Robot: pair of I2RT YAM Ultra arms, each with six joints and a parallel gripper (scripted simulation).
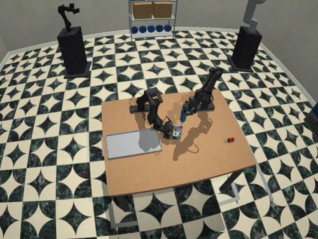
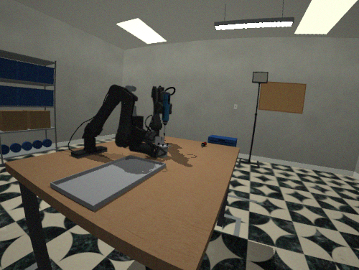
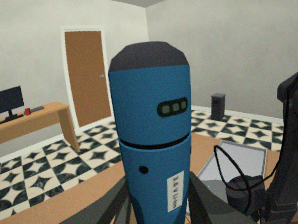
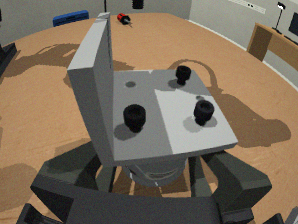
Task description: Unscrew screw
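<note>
My right hand is 50 mm below the grey l-shaped bracket. The rest, counted from my right hand: red-handled screwdriver: 450 mm to the left, 60 mm ahead, 10 mm below; then screw: 100 mm above, 20 mm to the left, 10 mm behind; then grey tray: 350 mm to the right, 40 mm ahead, 20 mm below.
</note>
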